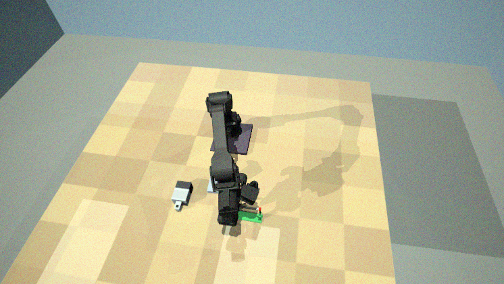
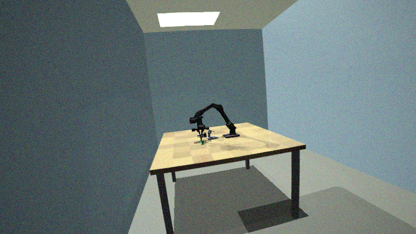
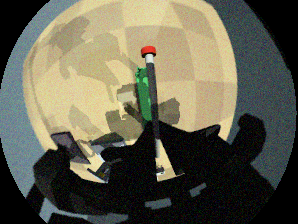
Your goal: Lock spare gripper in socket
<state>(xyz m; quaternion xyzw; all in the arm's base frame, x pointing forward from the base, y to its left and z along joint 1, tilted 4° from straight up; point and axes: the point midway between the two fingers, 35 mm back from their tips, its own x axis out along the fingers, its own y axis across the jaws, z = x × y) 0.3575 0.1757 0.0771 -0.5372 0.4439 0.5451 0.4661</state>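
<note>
My gripper tip is now 10 mm past the green holder, 20 mm to the right of it and 30 mm above it. The rest, counted from my gripper tip: grey mount: 100 mm behind, 120 mm to the right, 10 mm below; then spare gripper: 10 mm ahead, 230 mm to the right, 40 mm below.
</note>
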